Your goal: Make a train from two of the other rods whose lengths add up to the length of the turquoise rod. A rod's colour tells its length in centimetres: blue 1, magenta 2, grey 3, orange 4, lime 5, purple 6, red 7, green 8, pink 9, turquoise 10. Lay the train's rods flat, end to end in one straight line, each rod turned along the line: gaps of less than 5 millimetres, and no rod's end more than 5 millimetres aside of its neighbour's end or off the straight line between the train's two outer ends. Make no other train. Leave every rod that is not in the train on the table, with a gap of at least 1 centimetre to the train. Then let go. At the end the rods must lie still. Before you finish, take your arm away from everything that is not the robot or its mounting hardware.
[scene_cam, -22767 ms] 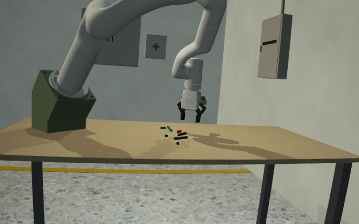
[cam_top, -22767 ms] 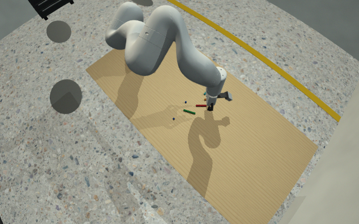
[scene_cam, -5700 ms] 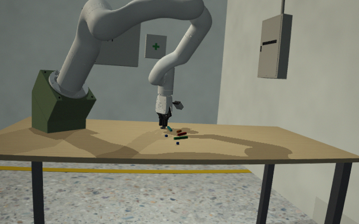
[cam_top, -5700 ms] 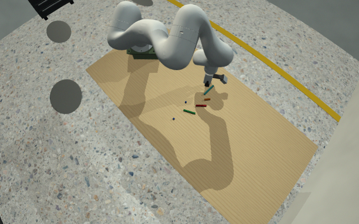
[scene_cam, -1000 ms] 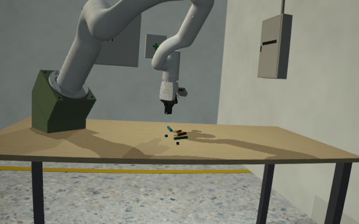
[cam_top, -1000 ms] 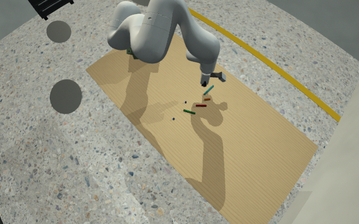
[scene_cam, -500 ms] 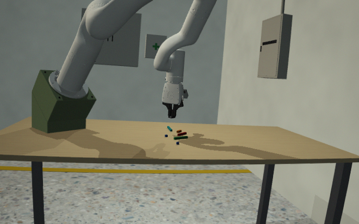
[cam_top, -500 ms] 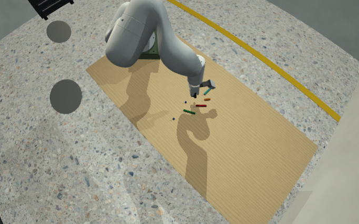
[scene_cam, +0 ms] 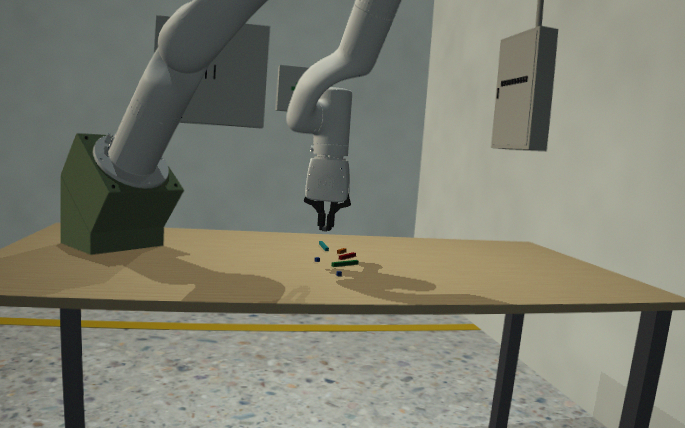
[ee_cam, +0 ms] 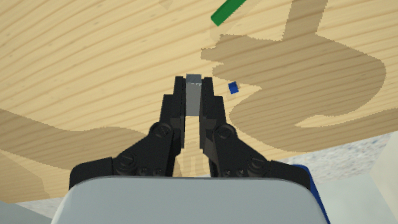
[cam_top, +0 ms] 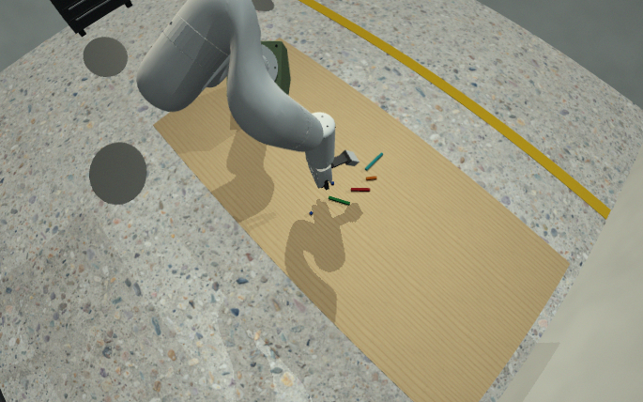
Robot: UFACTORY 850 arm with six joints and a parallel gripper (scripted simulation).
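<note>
Now: hand 10 cm short of the red rod, 11 cm to the right of it and 11 cm above it. The rest, counted from my hand: grey rod 2 cm below; green rod 6 cm ahead, 2 cm to the left, 11 cm below; orange rod 10 cm ahead, 17 cm to the left, 11 cm below.
</note>
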